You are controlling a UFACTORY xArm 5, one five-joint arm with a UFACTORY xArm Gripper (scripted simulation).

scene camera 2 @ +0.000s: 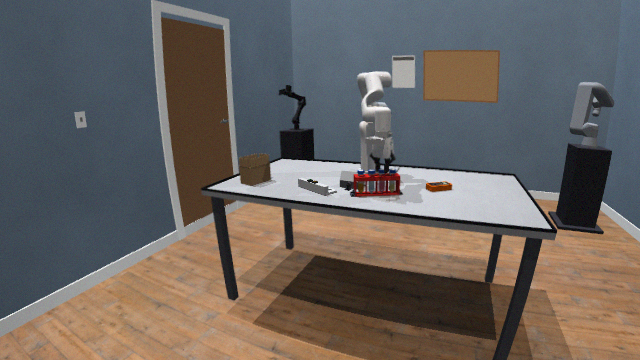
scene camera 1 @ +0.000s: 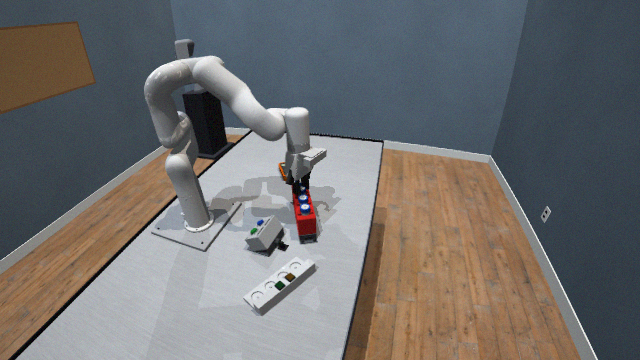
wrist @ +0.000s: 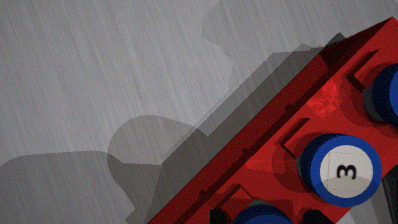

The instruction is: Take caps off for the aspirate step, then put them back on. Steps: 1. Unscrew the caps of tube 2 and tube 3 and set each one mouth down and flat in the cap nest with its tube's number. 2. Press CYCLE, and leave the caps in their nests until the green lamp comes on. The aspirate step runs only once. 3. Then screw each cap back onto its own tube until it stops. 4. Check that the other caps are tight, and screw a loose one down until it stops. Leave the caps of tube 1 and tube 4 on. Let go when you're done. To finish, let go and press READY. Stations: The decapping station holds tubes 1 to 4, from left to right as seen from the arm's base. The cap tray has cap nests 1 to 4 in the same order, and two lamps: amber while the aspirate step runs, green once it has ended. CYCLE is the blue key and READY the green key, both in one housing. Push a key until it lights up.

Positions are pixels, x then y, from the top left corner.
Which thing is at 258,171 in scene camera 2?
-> A cardboard box.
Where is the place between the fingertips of my gripper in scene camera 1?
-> At 301,191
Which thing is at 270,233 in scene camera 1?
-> A grey key housing.
